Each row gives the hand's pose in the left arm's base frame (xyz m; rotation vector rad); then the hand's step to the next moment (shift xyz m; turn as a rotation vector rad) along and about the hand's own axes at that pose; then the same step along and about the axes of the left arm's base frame.
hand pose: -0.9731 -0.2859 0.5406 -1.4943 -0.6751 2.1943
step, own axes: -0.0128 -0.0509 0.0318 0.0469 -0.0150 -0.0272
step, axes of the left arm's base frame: -0.0225 0.0283 0.0496 0.0099 0.0434 -0.0344
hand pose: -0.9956 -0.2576 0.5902 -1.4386 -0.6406 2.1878
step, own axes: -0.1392 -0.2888 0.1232 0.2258 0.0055 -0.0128
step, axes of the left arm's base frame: -0.0325 0.1304 0.3161 -0.0701 0.1309 -0.1707
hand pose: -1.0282 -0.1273 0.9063 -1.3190 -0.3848 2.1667
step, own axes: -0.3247 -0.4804 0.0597 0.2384 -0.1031 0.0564
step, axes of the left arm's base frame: 0.2148 0.1905 0.5073 -0.1009 0.2283 -0.0913
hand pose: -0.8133 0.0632 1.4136 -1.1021 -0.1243 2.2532
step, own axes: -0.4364 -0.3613 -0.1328 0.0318 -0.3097 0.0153
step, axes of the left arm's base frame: 0.4759 0.0187 0.3344 0.1256 0.2696 0.0932
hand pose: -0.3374 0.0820 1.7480 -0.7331 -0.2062 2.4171
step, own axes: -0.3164 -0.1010 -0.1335 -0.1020 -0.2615 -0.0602
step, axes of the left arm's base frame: 0.3355 -0.1072 0.0637 0.2324 0.1503 0.0763
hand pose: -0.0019 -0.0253 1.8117 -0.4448 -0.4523 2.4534
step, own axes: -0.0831 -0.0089 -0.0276 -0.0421 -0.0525 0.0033
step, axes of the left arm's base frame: 0.0793 -0.0380 -0.0035 0.0569 0.0137 0.0334
